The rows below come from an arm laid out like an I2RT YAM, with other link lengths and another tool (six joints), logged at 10 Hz.
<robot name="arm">
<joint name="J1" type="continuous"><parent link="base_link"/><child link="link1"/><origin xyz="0 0 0.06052" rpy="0 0 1.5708"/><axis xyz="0 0 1"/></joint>
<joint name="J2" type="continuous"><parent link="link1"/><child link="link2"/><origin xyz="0.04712 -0.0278 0.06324" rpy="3.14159 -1.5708 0"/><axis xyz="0 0 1"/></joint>
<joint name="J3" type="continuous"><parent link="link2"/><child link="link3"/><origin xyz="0 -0.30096 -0.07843" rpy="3.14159 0 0"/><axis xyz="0 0 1"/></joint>
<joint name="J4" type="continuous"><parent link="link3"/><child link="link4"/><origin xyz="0.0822 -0.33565 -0.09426" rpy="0 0 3.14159"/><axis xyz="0 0 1"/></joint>
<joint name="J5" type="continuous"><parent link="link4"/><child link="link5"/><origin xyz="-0.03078 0.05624 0.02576" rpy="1.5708 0 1.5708"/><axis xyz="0 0 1"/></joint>
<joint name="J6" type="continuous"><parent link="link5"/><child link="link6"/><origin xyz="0.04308 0 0.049" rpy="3.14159 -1.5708 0"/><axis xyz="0 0 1"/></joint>
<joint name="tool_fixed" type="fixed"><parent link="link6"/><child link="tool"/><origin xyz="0.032 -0.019 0.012" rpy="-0.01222 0 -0.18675"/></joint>
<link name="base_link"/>
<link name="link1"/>
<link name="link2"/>
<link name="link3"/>
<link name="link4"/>
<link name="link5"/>
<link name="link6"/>
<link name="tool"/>
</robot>
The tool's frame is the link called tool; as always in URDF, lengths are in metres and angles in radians. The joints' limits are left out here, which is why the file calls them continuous.
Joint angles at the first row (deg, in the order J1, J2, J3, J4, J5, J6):
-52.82, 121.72, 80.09, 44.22, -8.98, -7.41
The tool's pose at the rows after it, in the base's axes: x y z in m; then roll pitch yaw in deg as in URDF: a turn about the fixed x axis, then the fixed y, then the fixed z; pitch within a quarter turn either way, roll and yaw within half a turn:
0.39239 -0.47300 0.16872 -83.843 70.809 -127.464
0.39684 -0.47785 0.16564 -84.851 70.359 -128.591
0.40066 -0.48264 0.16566 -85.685 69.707 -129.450
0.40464 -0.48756 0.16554 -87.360 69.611 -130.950
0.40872 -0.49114 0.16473 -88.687 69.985 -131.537
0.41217 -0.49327 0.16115 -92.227 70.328 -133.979
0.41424 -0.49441 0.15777 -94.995 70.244 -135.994
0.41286 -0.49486 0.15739 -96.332 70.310 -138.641
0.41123 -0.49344 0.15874 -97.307 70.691 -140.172
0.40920 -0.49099 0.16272 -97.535 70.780 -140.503
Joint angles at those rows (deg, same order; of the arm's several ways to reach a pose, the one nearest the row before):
-52.40, 123.46, 81.48, 44.26, -8.45, -8.03
-52.30, 124.87, 83.15, 43.70, -8.19, -8.56
-52.25, 125.92, 84.84, 42.83, -8.09, -9.27
-52.23, 127.00, 86.72, 41.45, -8.15, -9.49
-52.21, 127.95, 88.28, 40.37, -8.78, -9.20
-52.16, 128.85, 89.52, 38.81, -9.62, -9.05
-52.12, 129.48, 90.25, 37.76, -10.16, -9.27
-52.12, 129.48, 90.35, 37.22, -8.78, -9.20
-52.12, 129.01, 89.97, 36.84, -8.18, -8.80
-52.12, 128.12, 89.31, 36.55, -8.07, -8.71

